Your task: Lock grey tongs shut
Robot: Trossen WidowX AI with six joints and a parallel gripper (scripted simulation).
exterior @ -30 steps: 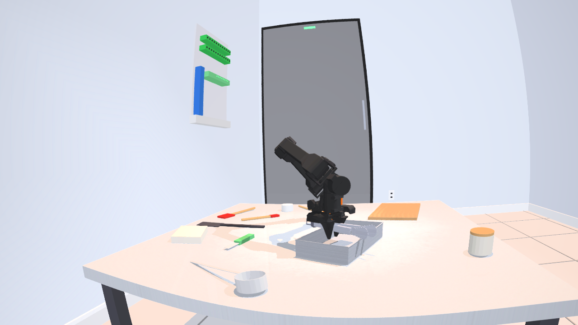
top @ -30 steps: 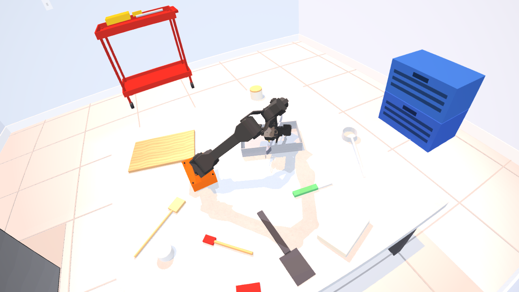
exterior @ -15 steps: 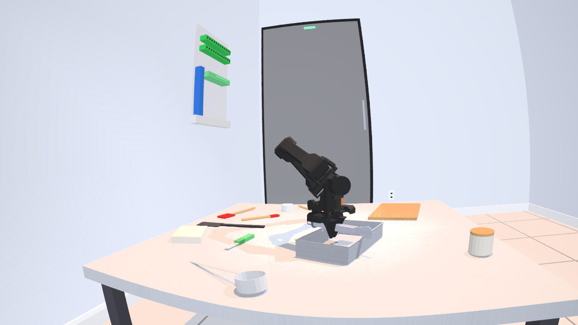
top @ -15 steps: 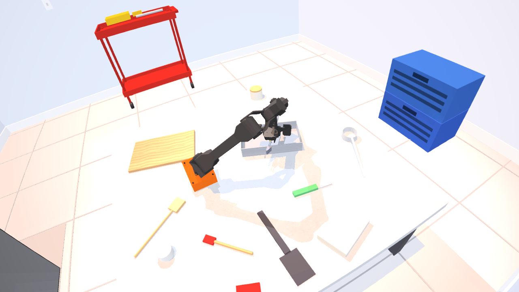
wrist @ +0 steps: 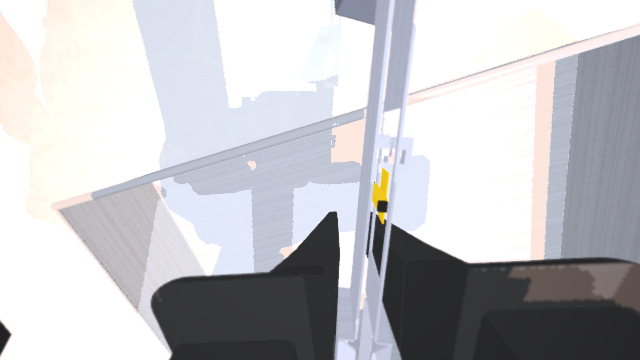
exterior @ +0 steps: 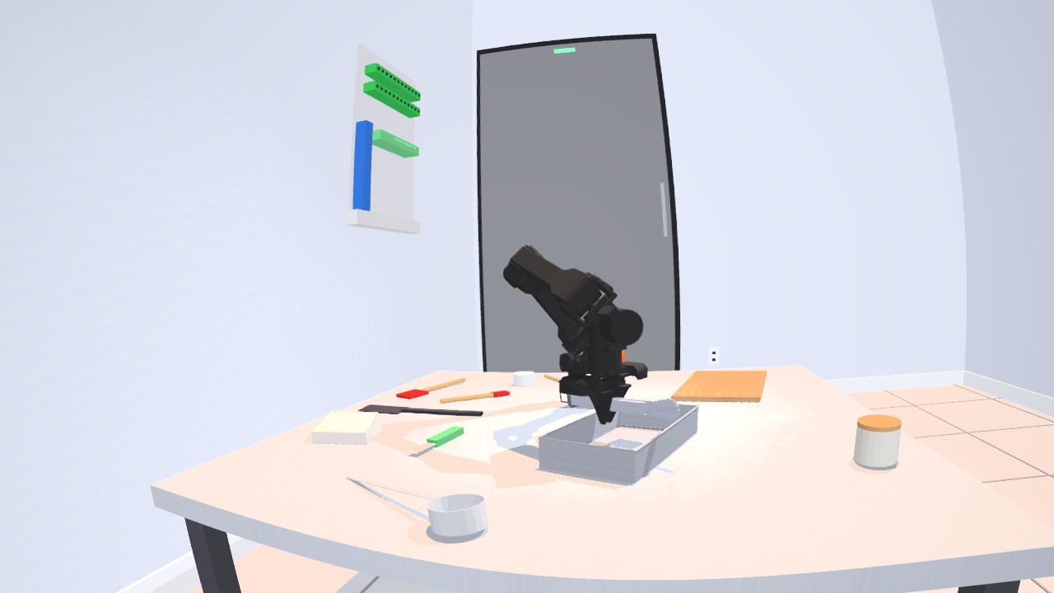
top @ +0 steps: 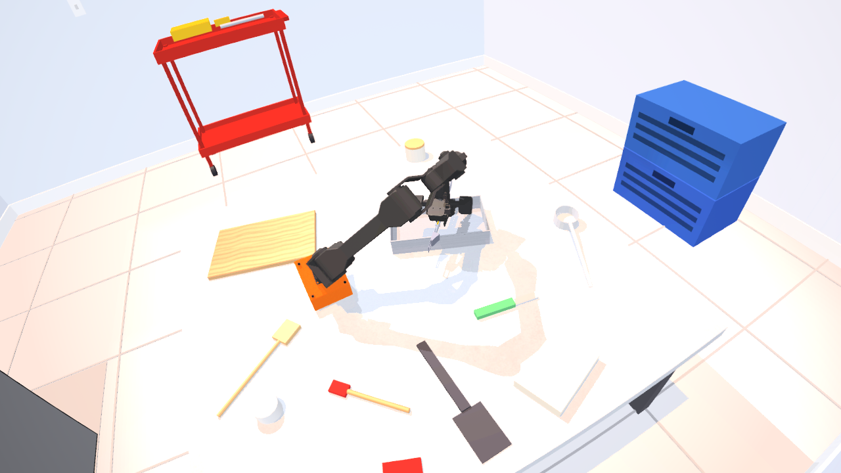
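Right now my gripper tip is 1 cm short of the grey roasting tin, 4 cm to the right of it and 2 cm above it. The rest, counted from my gripper tip: green-handled tool 3 cm ahead, 33 cm to the right, 4 cm below; lidded jar 13 cm ahead, 49 cm to the left, 2 cm below; yellow lock piece 2 cm behind, 2 cm to the right, 4 cm above.
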